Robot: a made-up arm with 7 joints. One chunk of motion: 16 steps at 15 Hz.
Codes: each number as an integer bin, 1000 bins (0 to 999) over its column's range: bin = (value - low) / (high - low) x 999, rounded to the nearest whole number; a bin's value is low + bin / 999 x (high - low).
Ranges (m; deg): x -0.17..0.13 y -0.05..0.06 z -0.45..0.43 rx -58..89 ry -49..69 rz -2..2
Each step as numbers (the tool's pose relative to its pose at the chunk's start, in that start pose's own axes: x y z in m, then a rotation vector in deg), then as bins.
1 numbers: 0.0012 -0.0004 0.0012 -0.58 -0.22 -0.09
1 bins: 570 450 512 390 413 477
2 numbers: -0.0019 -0.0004 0.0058 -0.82 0.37 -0.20
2 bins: 560 450 517 389 418 450
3 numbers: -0.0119 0.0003 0.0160 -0.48 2.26 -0.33
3 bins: 526 457 529 391 434 417
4 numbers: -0.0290 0.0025 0.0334 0.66 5.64 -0.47
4 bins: 470 477 549 399 463 382
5 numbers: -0.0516 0.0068 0.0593 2.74 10.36 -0.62
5 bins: 394 516 578 413 503 345
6 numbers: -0.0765 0.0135 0.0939 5.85 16.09 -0.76
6 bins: 311 577 617 434 551 310
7 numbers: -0.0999 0.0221 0.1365 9.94 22.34 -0.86
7 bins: 233 655 666 462 604 285
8 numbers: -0.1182 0.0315 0.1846 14.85 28.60 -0.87
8 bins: 172 740 720 495 657 282
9 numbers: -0.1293 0.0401 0.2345 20.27 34.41 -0.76
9 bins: 136 818 777 532 706 310
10 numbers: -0.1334 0.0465 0.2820 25.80 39.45 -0.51
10 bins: 122 876 831 569 749 372
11 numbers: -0.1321 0.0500 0.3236 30.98 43.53 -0.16
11 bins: 126 908 878 605 783 460
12 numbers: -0.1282 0.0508 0.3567 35.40 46.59 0.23
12 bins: 139 915 916 635 809 557
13 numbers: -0.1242 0.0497 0.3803 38.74 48.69 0.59
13 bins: 153 905 943 657 827 647
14 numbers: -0.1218 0.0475 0.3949 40.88 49.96 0.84
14 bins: 161 885 959 672 838 709
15 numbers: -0.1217 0.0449 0.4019 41.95 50.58 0.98
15 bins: 161 862 967 679 843 744
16 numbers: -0.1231 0.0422 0.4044 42.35 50.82 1.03
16 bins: 156 837 970 682 845 757
